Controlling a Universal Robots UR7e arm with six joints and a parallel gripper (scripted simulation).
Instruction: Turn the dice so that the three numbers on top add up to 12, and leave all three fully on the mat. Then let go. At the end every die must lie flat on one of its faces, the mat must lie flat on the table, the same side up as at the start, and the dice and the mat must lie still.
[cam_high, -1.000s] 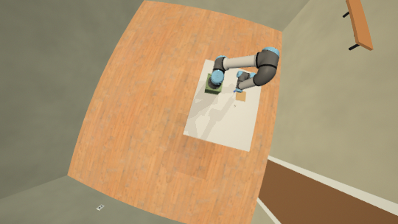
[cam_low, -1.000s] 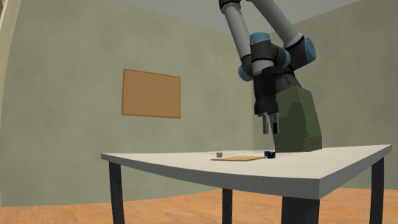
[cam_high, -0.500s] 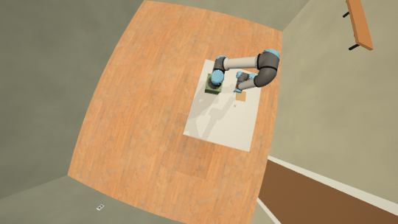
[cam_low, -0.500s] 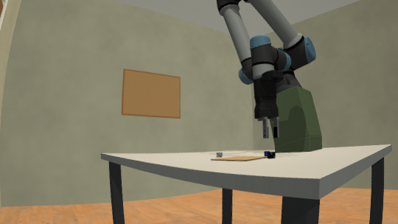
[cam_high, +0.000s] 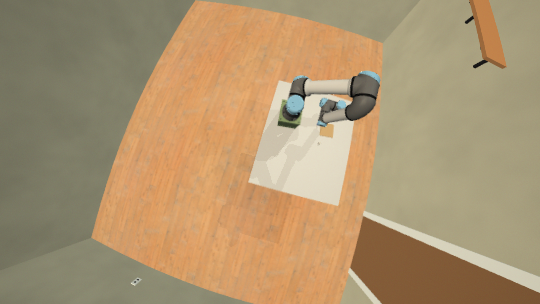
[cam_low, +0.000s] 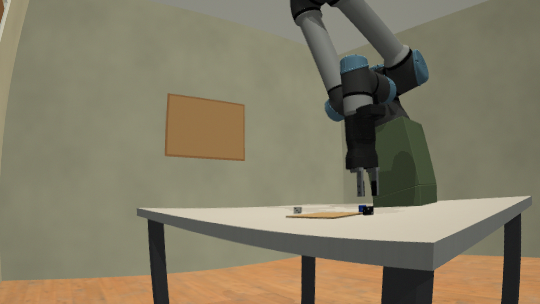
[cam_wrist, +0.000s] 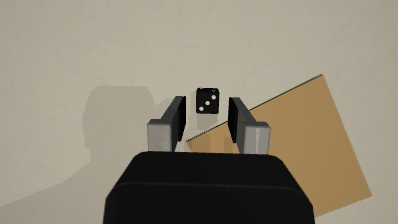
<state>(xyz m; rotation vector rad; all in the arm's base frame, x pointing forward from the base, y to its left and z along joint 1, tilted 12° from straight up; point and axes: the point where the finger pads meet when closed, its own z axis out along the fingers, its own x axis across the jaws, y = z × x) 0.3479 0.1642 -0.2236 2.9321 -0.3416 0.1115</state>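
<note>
My hand is 5 cm above the black die. Also, from my hand: blue die 5 cm behind, 7 cm to the right, 5 cm below; then white die 4 cm ahead, 25 cm to the right, 5 cm below; then tan mat 6 cm ahead, 9 cm to the right, 6 cm below.
</note>
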